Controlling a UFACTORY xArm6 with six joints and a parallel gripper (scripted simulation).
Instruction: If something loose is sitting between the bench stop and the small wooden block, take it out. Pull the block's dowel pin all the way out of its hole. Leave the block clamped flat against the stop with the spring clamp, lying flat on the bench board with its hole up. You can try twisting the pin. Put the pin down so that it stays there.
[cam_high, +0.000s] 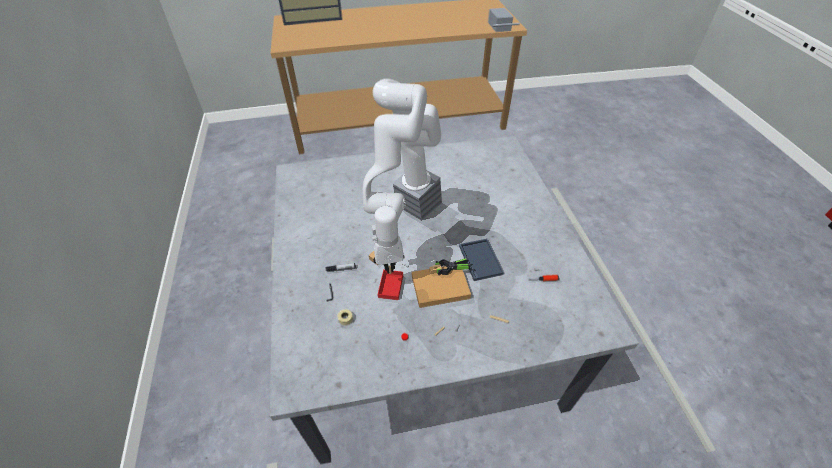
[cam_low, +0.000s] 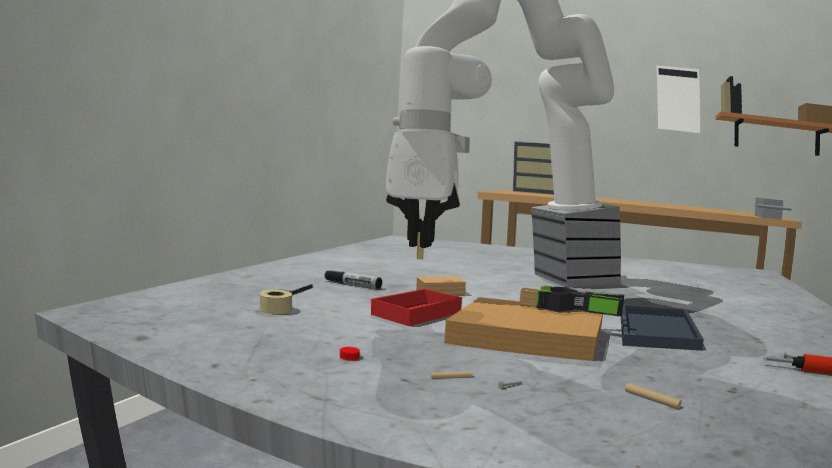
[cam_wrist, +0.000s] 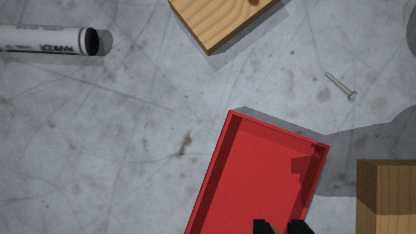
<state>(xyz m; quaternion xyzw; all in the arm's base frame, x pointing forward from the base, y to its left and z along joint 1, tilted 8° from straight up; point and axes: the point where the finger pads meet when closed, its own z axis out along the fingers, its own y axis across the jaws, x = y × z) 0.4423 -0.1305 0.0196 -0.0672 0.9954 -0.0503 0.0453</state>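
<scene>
My gripper is now 20 mm above the dowel pin. The rest, counted from my hand: red tray: 120 mm below; then bench board: 190 mm to the left, 100 mm below, 20 mm ahead; then wooden block: 180 mm to the left, 80 mm below, 40 mm behind.
</scene>
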